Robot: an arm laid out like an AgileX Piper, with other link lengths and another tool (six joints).
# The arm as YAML. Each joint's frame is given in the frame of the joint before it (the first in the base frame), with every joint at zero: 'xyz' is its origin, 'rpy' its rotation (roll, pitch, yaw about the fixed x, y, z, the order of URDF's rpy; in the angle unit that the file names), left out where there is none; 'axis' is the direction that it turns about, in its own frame. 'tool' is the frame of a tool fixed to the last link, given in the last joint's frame.
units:
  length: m
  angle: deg
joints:
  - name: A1
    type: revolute
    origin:
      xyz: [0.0, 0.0, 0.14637]
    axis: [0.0, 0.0, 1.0]
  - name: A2
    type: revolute
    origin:
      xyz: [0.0, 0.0, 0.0]
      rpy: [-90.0, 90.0, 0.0]
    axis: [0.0, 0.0, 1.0]
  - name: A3
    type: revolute
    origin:
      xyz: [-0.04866, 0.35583, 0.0]
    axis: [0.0, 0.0, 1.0]
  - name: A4
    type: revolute
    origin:
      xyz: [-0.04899, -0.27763, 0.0]
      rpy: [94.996, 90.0, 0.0]
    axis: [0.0, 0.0, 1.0]
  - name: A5
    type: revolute
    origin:
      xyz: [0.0, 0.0, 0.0]
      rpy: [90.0, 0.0, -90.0]
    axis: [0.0, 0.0, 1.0]
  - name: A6
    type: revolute
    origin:
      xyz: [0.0, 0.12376, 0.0]
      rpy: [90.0, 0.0, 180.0]
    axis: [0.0, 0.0, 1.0]
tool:
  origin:
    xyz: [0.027, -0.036, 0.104]
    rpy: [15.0, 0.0, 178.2]
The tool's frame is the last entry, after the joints.
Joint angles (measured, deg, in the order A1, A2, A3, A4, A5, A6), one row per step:
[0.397 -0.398 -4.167 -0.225 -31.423 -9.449]
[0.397 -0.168 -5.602 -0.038 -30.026 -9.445]
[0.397 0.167 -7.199 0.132 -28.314 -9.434]
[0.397 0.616 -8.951 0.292 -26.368 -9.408]
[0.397 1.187 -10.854 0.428 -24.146 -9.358]
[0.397 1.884 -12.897 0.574 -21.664 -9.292]
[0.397 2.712 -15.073 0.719 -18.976 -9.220]
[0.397 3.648 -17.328 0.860 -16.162 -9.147]
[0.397 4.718 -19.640 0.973 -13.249 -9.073]
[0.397 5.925 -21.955 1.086 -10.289 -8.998]
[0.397 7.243 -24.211 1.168 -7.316 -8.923]
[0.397 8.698 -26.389 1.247 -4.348 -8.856]
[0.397 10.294 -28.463 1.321 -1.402 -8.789]
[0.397 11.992 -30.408 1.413 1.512 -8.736]
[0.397 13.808 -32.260 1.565 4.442 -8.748]
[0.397 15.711 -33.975 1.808 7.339 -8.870]
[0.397 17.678 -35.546 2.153 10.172 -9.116]
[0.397 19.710 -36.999 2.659 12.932 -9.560]
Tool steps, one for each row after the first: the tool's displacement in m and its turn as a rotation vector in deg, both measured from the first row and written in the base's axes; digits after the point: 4 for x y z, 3 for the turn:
[-0.0009 -0.0003 0.0064 0.186 0.193 0.032]
[-0.0013 -0.0006 0.0128 0.358 0.645 0.074]
[-0.0013 -0.0008 0.0195 0.528 1.289 0.132]
[-0.0009 -0.0009 0.0262 0.689 2.180 0.208]
[0.0001 -0.0010 0.0328 0.868 3.317 0.305]
[0.0014 -0.0010 0.0394 1.047 4.658 0.414]
[0.0031 -0.0009 0.0458 1.219 6.154 0.530]
[0.0052 -0.0008 0.0520 1.361 7.826 0.642]
[0.0080 -0.0005 0.0576 1.500 9.679 0.759]
[0.0115 -0.0003 0.0623 1.610 11.715 0.864]
[0.0159 0.0000 0.0658 1.708 13.961 0.961]
[0.0212 0.0004 0.0682 1.800 16.430 1.054]
[0.0274 0.0007 0.0691 1.896 19.097 1.146]
[0.0344 0.0012 0.0687 1.984 21.992 1.237]
[0.0420 0.0017 0.0668 2.044 25.078 1.332]
[0.0501 0.0024 0.0635 2.067 28.306 1.443]
[0.0585 0.0033 0.0591 2.025 31.643 1.589]

